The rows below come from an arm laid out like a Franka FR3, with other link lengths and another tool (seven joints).
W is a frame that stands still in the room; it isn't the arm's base.
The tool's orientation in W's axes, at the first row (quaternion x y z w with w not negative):
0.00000 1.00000 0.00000 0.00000
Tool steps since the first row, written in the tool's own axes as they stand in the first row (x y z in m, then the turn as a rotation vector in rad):
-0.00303 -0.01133 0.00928 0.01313 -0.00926 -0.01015
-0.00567 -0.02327 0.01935 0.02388 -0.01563 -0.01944
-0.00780 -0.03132 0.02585 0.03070 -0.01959 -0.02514
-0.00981 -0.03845 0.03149 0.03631 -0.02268 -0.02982
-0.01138 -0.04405 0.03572 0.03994 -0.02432 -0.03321
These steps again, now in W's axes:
0.00303 -0.01133 -0.00928 -0.01313 -0.00926 0.01015
0.00567 -0.02327 -0.01935 -0.02388 -0.01563 0.01944
0.00780 -0.03132 -0.02585 -0.03070 -0.01959 0.02514
0.00981 -0.03845 -0.03149 -0.03631 -0.02268 0.02982
0.01138 -0.04405 -0.03572 -0.03994 -0.02432 0.03321

